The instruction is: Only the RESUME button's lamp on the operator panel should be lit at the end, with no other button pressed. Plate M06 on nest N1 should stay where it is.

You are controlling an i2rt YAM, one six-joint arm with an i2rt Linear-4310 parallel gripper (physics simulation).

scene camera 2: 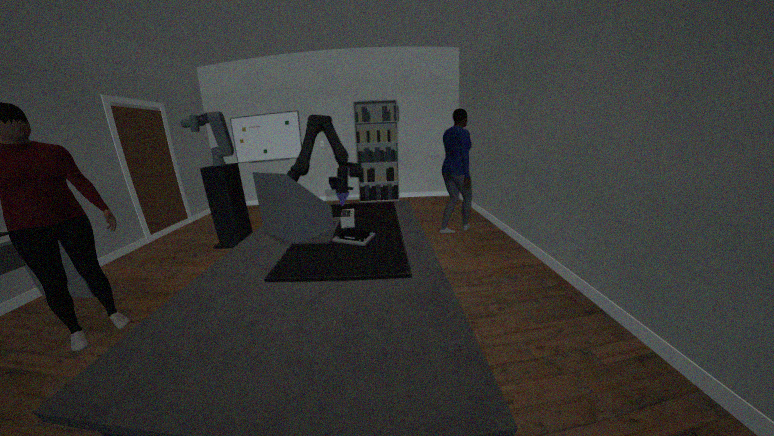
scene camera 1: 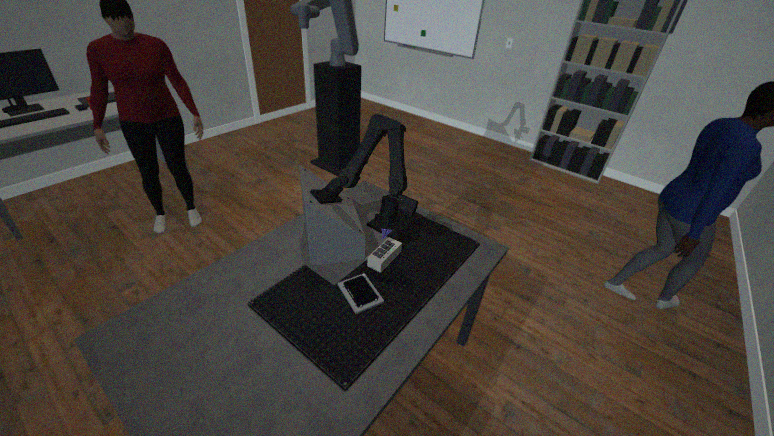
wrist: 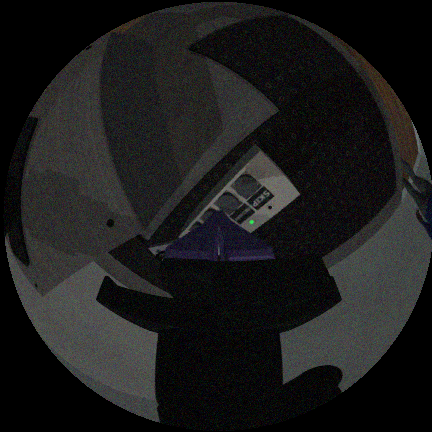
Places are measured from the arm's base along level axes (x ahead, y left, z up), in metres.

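Pixels of known places: gripper, between the fingertips: (scene camera 2: 342,205) (scene camera 1: 383,238) (wrist: 218,216); arm's base, origin of its link: (scene camera 2: 287,186) (scene camera 1: 326,197).
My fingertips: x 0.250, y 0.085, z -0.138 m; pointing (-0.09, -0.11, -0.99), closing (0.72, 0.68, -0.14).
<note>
For each thing: its top centre in the pictures, then the offset to it from my fingertips. Level surfaces: height alone.
- operator panel, centre of its top: (wrist: 230,220) (scene camera 1: 385,249) (scene camera 2: 347,212) dy -0.017, dx +0.029, dz -0.036 m
- end button, centre of its top: (wrist: 245,186) dy +0.027, dx +0.007, dz -0.036 m
- green lamp, centre of its top: (wrist: 251,221) dy +0.000, dx +0.049, dz -0.038 m
- neighbouring button, centre of its top: (wrist: 227,204) dy -0.003, dx +0.010, dz -0.036 m
- dark plate, centre of its top: (scene camera 1: 360,289) (scene camera 2: 353,233) dy -0.235, dx +0.082, dz -0.065 m
- white nest, centre of its top: (scene camera 1: 360,289) (scene camera 2: 353,234) dy -0.235, dx +0.082, dz -0.070 m
- black mat, height of its surface: dz -0.091 m
- grey table, height of its surface: dz -0.104 m
The operator panel (scene camera 1: 385,254) (scene camera 2: 347,218) (wrist: 284,186) is a small white box with a row of dark round buttons. In the wrist view the end button (wrist: 247,185) is labelled SKIP and its lamp (wrist: 270,207) is dark. A green lamp (wrist: 252,222) is lit beside the neighbouring button (wrist: 229,201), whose label I cannot read. My gripper (scene camera 1: 386,233) (scene camera 2: 342,199) (wrist: 218,216) is shut and empty, its purple tips close over the panel; contact cannot be told. It hides the other buttons, lamps and labels. A dark plate (scene camera 1: 361,289) lies in a white nest (scene camera 1: 350,303) (scene camera 2: 349,242); no markings are readable.
A large angled grey sheet structure (scene camera 1: 335,238) (scene camera 2: 289,211) stands close beside the panel and nest. The black mat (scene camera 1: 324,335) (scene camera 2: 379,265) (wrist: 330,100) lies under them on the grey table (scene camera 1: 189,346) (scene camera 2: 270,352). Two people and another arm on a black pedestal (scene camera 1: 336,119) (scene camera 2: 224,205) stand beyond the table.
</note>
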